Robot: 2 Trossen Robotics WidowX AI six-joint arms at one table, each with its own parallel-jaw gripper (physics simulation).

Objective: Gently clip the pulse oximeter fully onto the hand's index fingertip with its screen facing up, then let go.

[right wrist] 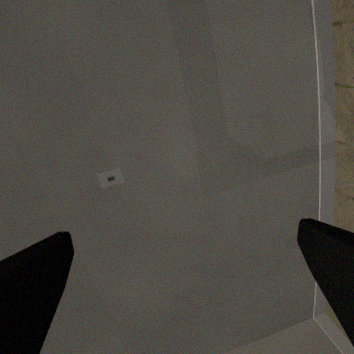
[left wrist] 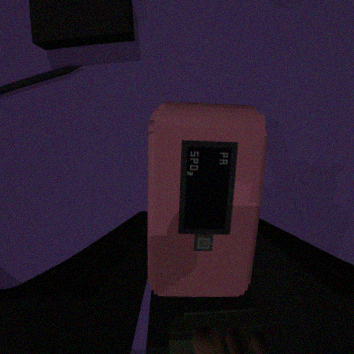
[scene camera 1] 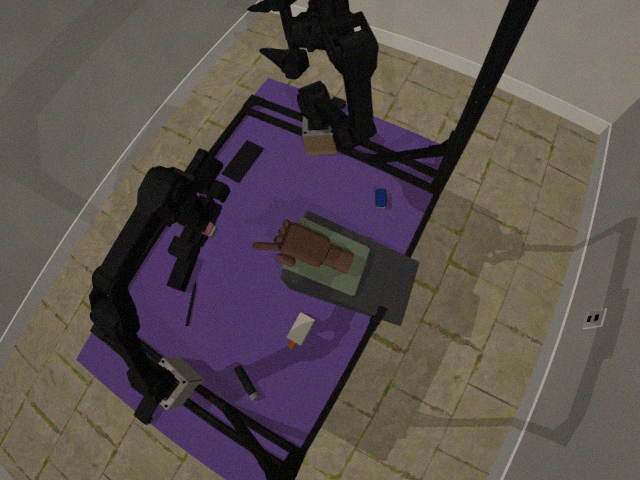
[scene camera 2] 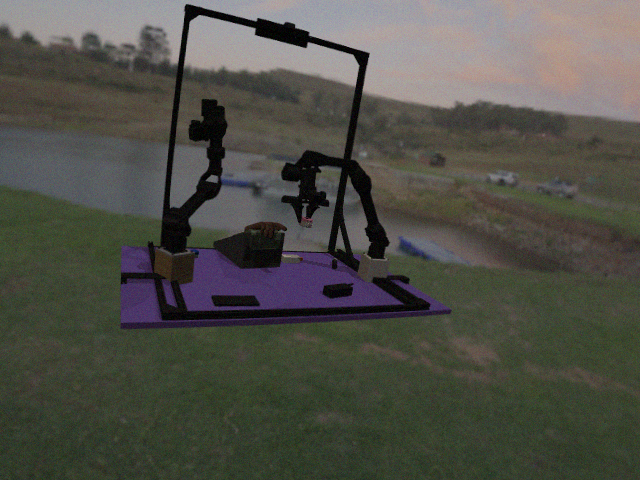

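Scene camera 2 shows me my left gripper and my right gripper, the right gripper being open and holding nothing. In the left wrist view I see my left gripper again, and in the right wrist view my right gripper. A dark grey slab is here too.
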